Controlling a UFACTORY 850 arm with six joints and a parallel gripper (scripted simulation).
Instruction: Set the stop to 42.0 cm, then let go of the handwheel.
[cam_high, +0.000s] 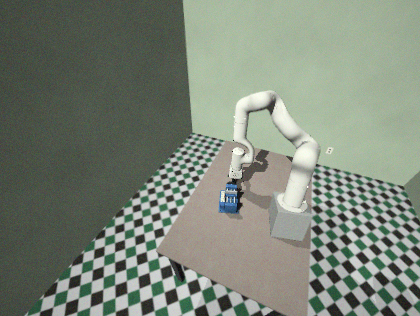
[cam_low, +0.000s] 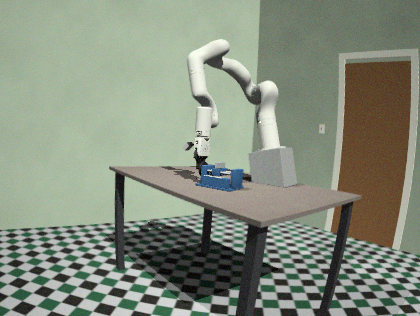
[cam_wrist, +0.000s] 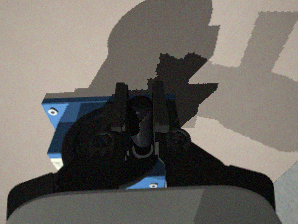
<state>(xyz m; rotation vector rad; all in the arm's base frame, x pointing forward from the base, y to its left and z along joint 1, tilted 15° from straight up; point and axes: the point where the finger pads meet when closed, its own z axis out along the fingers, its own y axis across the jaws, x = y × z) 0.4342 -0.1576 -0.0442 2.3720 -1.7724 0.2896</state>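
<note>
My hand is 15 cm to the right of the stop block.
</note>
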